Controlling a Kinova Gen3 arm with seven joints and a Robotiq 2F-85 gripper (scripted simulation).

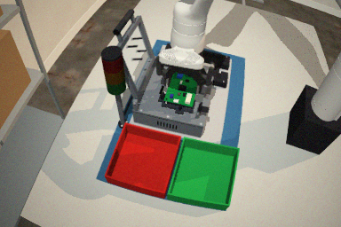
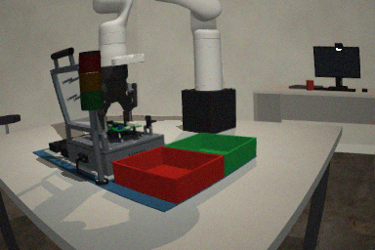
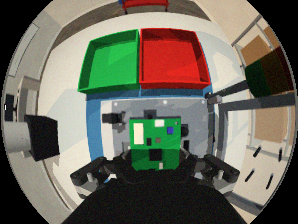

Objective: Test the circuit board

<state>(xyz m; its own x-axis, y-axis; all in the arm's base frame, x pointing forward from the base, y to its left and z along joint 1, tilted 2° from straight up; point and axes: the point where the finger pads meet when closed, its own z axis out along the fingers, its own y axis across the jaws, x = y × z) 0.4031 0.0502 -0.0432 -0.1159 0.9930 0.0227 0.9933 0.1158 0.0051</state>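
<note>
Right now my hand is right at the green circuit board. Also, from my hand: tester lid: 120 mm ahead, 10 mm to the left, 100 mm above; then green bin: 130 mm behind, 190 mm to the left, 70 mm below; then red bin: 20 mm ahead, 200 mm to the left, 70 mm below.
</note>
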